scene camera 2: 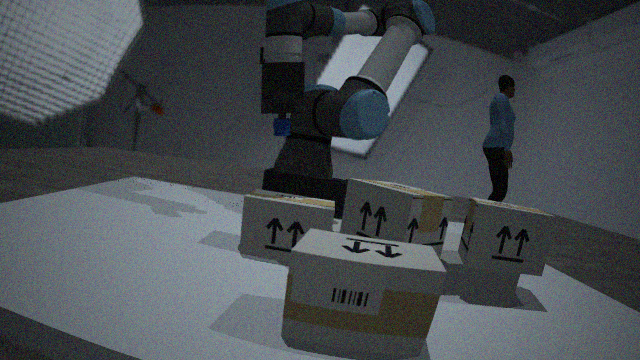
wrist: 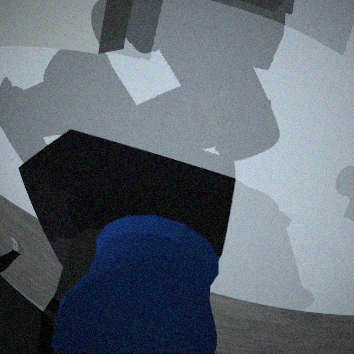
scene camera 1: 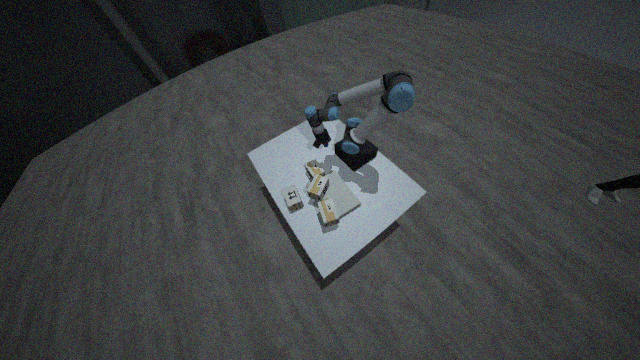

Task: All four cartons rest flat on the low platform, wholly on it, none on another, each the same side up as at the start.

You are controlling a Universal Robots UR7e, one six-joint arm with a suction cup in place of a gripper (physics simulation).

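Where they show: hand at its tool point: (scene camera 2: pixel 281 134) (wrist: pixel 153 265) (scene camera 1: pixel 326 145); arm's base at its link origin: (scene camera 2: pixel 302 174).
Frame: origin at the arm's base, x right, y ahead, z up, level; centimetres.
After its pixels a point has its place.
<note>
My suction gripper (scene camera 1: pixel 320 144) @[x 3.7, y 20.4, z 9.0 cm] (scene camera 2: pixel 281 128) (wrist: pixel 145 280) is off and carries no carton. It hangs above the table, beyond the cartons in scene camera 1. One carton (scene camera 1: pixel 292 198) @[x -14.6, y 59.0, z -1.2 cm] (scene camera 2: pixel 360 300) @[x -11.3, y 63.3, z -4.9 cm] stands on the table, arrow face up. A taped carton (scene camera 1: pixel 313 169) @[x -2.3, y 35.9, z -1.2 cm] (scene camera 2: pixel 287 225) @[x -1.8, y 39.3, z -4.7 cm] stands on the table at the far end of the group. The middle carton (scene camera 1: pixel 318 186) @[x -19.1, y 40.9, z 3.6 cm] (scene camera 2: pixel 377 210) @[x -14.1, y 43.6, z 0.2 cm] stands higher, turned, at the platform's edge; its underside is hidden. Another carton (scene camera 1: pixel 327 211) @[x -36.7, y 45.1, z 3.5 cm] (scene camera 2: pixel 510 240) @[x -34.6, y 48.8, z -1.0 cm] rests on the low platform (scene camera 1: pixel 347 196) @[x -31.7, y 26.9, z -5.8 cm] (scene camera 2: pixel 492 289) @[x -35.5, y 46.0, z -9.9 cm] and overhangs its edge.
The arm's black base (scene camera 1: pixel 356 152) stands on the white table (scene camera 1: pixel 325 257) @[x -56.1, y 59.7, z -10.7 cm] (scene camera 2: pixel 150 290) @[x 11.1, y 60.2, z -10.7 cm] beside the platform. The middle carton is close to the far one. A person (scene camera 2: pixel 501 130) stands on the floor beyond the table. The arm casts shadows across the table.
</note>
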